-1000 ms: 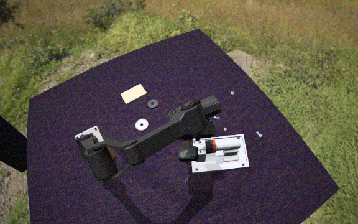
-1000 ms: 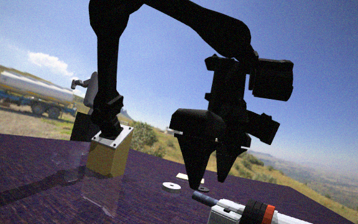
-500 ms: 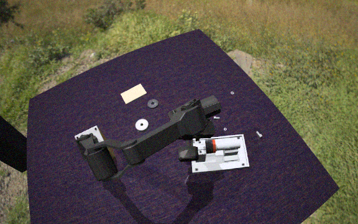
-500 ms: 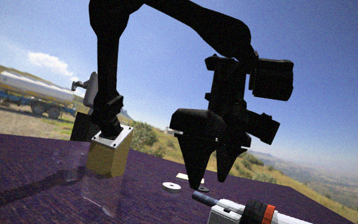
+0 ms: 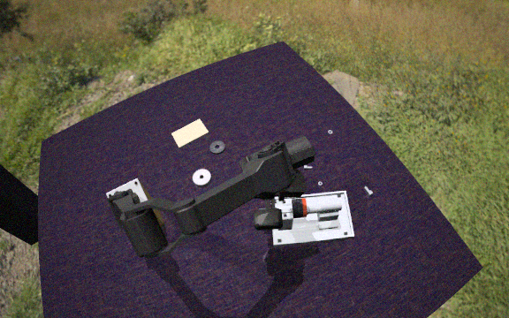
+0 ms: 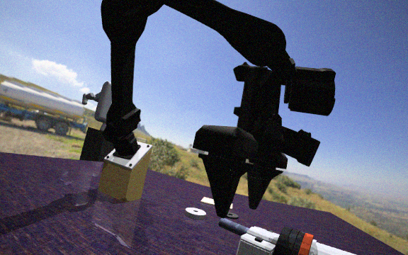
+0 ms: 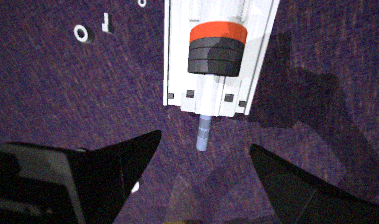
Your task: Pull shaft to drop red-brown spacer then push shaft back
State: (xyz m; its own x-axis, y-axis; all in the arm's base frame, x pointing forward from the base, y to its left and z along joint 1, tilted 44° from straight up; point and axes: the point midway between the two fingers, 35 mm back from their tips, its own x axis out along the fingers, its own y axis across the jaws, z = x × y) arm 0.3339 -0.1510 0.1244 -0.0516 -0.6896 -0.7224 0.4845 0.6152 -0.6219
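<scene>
Now: gripper tip 6 cm short of the shaft, 3 cm to the left of it and 2 cm above it. From my gripper tip the other things lie so: orange-red spacer 8 cm ahead, 4 cm to the right, 2 cm below; small screw 31 cm ahead, 9 cm to the right, 10 cm below; cream card 6 cm behind, 45 cm to the left, 10 cm below.
</scene>
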